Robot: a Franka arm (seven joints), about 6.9 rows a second.
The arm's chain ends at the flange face. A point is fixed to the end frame.
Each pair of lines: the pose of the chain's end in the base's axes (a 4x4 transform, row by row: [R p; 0 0 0 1], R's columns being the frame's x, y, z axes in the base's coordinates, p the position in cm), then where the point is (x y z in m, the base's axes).
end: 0.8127, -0.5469, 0.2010, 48.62; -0.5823, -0.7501, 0.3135, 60.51; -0.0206, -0.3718, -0.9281, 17.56; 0, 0, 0, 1
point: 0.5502 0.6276 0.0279
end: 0.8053, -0.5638, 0.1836, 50.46; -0.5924, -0.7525, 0.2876, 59.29; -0.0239, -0.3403, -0.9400, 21.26; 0, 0, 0, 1
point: 0.5656 0.6109 0.0630
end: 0.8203, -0.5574, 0.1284, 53.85; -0.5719, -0.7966, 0.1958, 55.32; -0.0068, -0.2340, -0.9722, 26.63; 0, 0, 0, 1
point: 0.5914 0.5575 0.1127
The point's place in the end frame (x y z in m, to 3 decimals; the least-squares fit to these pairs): 0.042 0.003 0.157
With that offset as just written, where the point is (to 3 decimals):
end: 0.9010, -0.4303, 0.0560, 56.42; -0.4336, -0.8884, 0.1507, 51.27; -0.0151, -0.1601, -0.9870, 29.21; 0, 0, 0, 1
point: 0.610 0.515 0.136
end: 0.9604, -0.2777, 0.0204, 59.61; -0.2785, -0.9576, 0.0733, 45.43; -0.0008, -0.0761, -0.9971, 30.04; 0, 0, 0, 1
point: 0.639 0.451 0.144
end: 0.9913, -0.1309, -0.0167, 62.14; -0.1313, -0.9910, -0.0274, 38.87; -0.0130, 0.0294, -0.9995, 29.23; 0, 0, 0, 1
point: 0.660 0.376 0.135
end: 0.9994, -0.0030, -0.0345, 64.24; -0.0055, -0.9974, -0.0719, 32.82; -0.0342, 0.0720, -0.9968, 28.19; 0, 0, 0, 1
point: 0.679 0.314 0.124
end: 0.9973, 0.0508, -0.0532, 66.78; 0.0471, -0.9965, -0.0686, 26.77; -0.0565, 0.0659, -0.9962, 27.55; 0, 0, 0, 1
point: 0.701 0.256 0.117
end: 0.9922, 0.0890, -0.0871, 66.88; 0.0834, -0.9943, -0.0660, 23.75; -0.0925, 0.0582, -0.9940, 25.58; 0, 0, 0, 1
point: 0.697 0.228 0.096
